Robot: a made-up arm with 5 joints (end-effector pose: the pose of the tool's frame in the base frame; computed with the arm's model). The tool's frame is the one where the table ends. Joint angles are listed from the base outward.
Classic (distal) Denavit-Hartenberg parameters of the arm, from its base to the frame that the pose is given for. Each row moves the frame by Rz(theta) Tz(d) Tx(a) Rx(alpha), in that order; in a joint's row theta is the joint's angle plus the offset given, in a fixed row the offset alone. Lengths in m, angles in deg.
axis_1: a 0; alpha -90; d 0.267; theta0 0
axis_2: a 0.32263; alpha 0; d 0; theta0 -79.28
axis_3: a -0.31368; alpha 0; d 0; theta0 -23.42
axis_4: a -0.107; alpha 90; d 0; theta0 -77.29
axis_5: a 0; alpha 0; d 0.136; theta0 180
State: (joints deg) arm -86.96 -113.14 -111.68 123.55 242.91
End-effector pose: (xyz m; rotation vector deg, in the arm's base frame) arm -0.0248 0.4665 0.4976 76.52 20.60 -20.12
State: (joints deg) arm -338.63 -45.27 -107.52 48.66 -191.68
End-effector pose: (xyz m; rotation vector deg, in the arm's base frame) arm 0.0013 0.0005 0.9733 -21.61 72.82 8.23
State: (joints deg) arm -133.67 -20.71 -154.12 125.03 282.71
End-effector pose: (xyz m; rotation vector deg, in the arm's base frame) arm -0.0524 -0.0549 0.8896 115.58 -61.95 -16.24
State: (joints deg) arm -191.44 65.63 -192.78 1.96 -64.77
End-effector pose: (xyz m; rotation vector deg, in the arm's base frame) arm -0.5541 0.1121 0.7487 26.38 -52.54 -69.96
